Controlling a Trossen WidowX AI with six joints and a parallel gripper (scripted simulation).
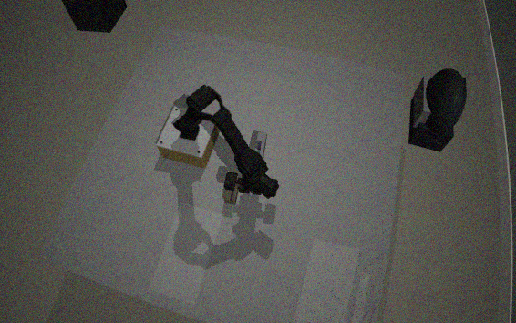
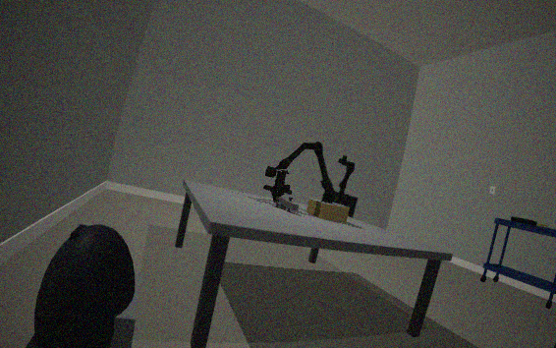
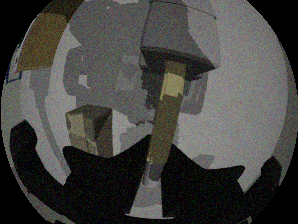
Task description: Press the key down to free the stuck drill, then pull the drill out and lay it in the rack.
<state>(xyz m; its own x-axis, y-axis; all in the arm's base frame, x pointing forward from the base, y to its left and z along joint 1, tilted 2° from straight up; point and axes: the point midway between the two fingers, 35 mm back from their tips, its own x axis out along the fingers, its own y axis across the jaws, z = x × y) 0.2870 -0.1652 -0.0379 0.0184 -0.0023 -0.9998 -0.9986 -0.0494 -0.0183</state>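
My gripper tip is 7 cm past the rack and 2 cm to the left of it. The rest, counted from my gripper tip: drill: 4 cm to the left, 3 cm above; grey fixture: 15 cm to the left, 2 cm above, 1 cm behind.
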